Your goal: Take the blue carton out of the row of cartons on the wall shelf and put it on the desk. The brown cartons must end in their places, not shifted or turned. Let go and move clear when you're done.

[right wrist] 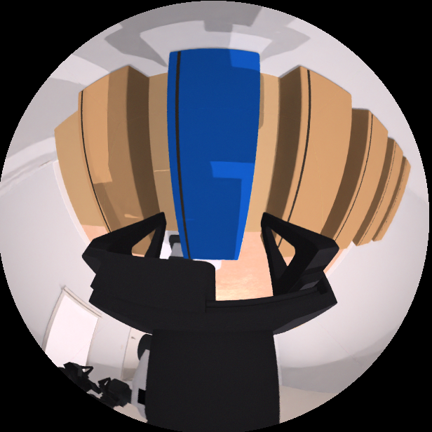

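The blue carton (215,120) stands upright in the row, in the middle of the right wrist view, with a dark line along its left side. Brown cartons stand on both sides of it, one at the left (117,135) and one at the right (327,135). My right gripper (213,217) is open and empty. Its fingers point toward the row, one to each side of the blue carton's lower part, with gaps on both sides; how deep they reach cannot be told. My left gripper (100,372) shows small and dark at the lower left, away from the row, and looks open.
More brown cartons (372,170) continue the row to the right. A wood-coloured surface (242,282) shows below the blue carton, between the right gripper's fingers. Pale walls surround the row, and a white door-like panel (72,322) shows at the lower left.
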